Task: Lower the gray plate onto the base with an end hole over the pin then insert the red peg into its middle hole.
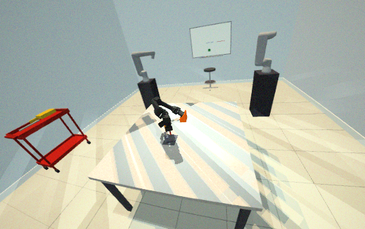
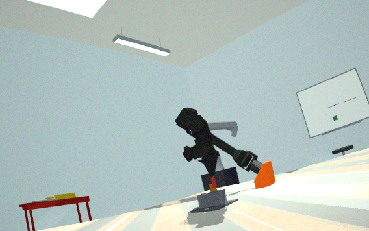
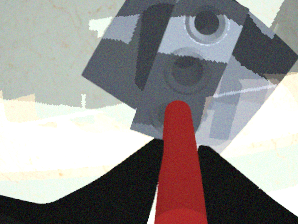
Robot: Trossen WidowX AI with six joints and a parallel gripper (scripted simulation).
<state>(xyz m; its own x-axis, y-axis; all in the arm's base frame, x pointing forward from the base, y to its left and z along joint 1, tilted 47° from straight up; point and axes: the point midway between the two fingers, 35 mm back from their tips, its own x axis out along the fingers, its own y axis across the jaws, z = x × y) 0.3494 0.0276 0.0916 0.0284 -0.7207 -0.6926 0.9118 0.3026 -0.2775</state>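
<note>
The gray plate lies 1 cm ahead of my gripper tip, 2 cm to the right of it and 7 cm below it. From my gripper tip the other things lie so: red peg right at my gripper tip; orange pin 14 cm behind, 10 cm to the right, 7 cm below; dark base 11 cm below.
</note>
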